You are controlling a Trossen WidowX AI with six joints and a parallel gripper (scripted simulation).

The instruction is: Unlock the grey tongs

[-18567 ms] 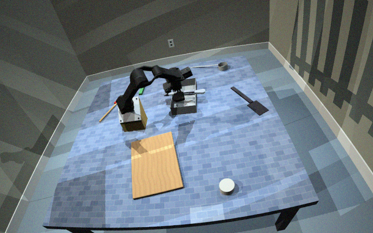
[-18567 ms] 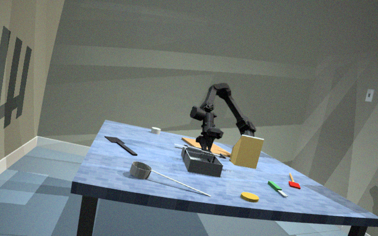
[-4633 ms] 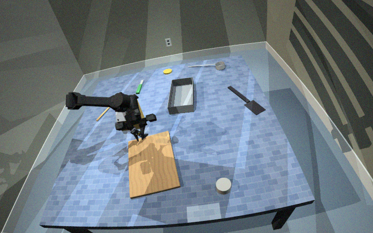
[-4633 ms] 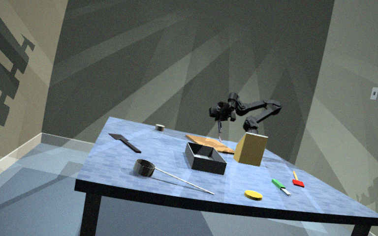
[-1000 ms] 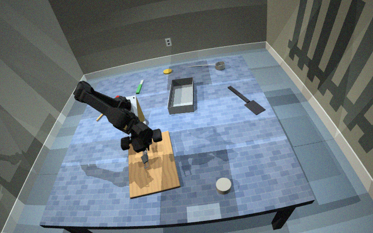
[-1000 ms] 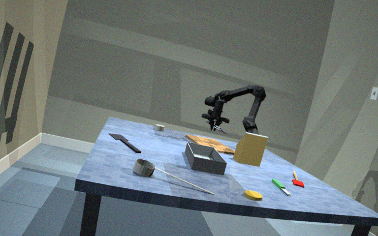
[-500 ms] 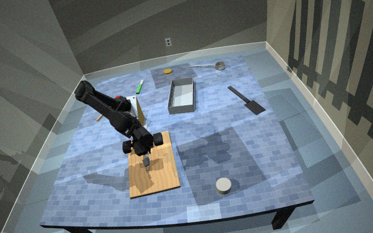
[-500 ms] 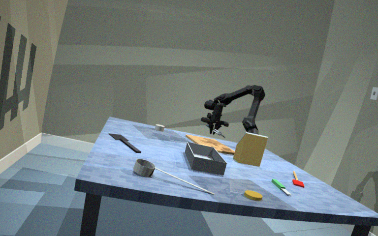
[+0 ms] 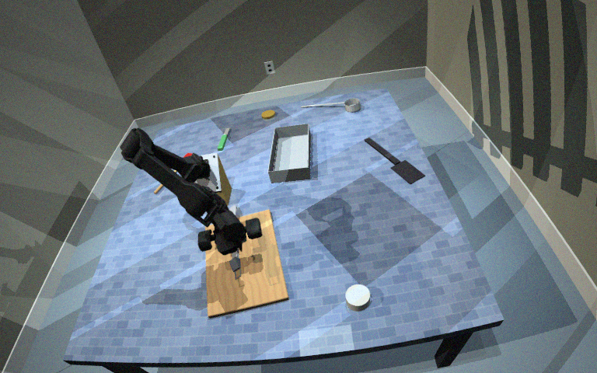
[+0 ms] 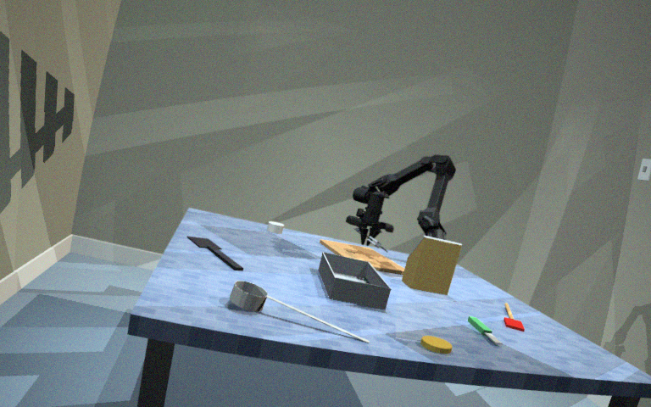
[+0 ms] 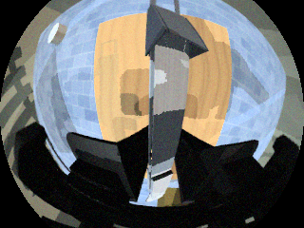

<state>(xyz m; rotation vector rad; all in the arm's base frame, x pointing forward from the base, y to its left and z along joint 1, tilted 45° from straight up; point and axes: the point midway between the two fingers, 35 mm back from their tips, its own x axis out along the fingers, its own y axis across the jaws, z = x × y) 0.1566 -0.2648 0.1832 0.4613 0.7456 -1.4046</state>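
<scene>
Now: gripper tip 5 cm above the wooden board. From my gripper tip the other things lie so: white puck (34 cm ahead, 17 cm to the right, 4 cm below); black spatula (56 cm ahead, 39 cm to the left, 5 cm below); grey roasting tin (50 cm to the left, 16 cm ahead, 2 cm below).
</scene>
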